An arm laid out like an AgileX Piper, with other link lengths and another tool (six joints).
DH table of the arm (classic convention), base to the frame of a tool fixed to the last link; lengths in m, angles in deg. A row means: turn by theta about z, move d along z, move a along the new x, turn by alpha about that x. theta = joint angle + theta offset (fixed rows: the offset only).
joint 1: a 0  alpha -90  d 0.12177  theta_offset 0
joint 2: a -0.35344  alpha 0  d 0  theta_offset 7.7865
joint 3: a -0.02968  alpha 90  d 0  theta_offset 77.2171
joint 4: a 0  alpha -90  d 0.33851  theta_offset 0
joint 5: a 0  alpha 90  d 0  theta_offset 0
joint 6: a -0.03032  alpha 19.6  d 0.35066  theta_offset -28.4
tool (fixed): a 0  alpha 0  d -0.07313  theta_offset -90
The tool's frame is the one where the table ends.
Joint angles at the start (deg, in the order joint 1, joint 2, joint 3, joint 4, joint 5, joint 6): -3.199 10.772 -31.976 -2.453 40.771 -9.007
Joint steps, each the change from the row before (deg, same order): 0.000 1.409 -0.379 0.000 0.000 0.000; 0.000 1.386 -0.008 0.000 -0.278 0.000; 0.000 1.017 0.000 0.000 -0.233 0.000; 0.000 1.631 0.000 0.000 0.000 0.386; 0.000 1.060 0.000 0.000 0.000 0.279; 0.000 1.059 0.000 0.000 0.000 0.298; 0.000 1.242 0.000 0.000 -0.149 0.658
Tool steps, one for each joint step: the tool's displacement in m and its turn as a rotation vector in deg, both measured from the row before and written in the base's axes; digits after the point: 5 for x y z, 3 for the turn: 0.00480 -0.00027 -0.00199 0.057 1.028 0.000; 0.00567 -0.00027 -0.00437 0.056 1.099 0.011; 0.00415 -0.00019 -0.00322 0.040 0.783 0.009; 0.00611 -0.00040 -0.00684 0.456 1.597 -0.121; 0.00387 -0.00026 -0.00452 0.321 1.036 -0.094; 0.00379 -0.00026 -0.00458 0.337 1.034 -0.105; 0.00468 -0.00034 -0.00458 0.668 1.039 -0.238
